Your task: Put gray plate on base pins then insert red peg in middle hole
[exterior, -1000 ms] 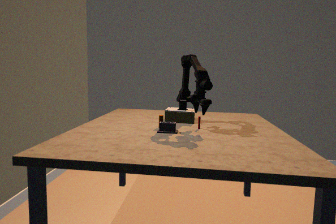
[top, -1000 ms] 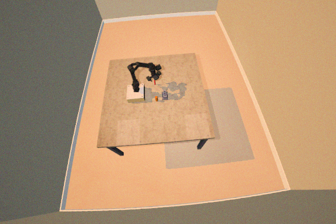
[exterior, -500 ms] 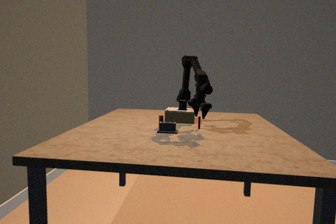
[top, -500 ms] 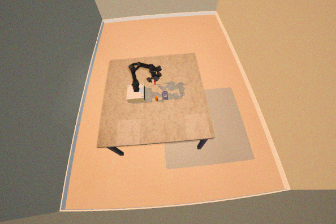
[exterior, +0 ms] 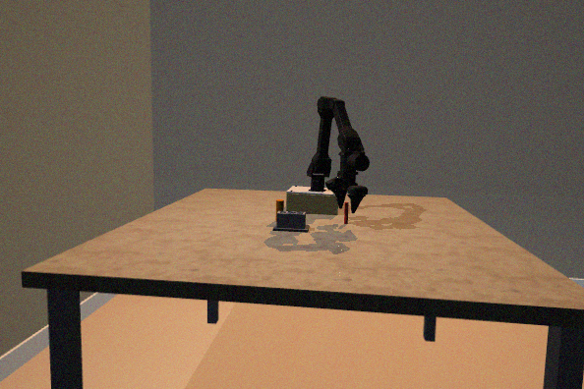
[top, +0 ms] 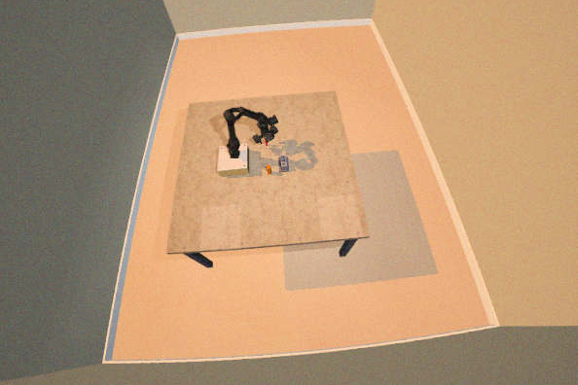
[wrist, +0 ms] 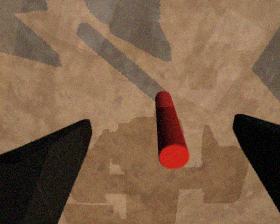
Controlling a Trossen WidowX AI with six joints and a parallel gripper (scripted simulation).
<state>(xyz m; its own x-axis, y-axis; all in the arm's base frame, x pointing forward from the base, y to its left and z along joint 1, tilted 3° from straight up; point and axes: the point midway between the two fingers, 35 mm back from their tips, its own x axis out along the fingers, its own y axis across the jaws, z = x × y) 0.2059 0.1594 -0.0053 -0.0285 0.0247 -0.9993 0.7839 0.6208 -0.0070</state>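
Now: the gray plate 17 cm to the right of my gripper tip and 14 cm ahead of it. From my gripper tip the other things lie so: red peg 1 cm below; then base 17 cm to the right, 14 cm ahead, 4 cm below; then short orange cylinder 24 cm to the right, 5 cm ahead, 1 cm below.
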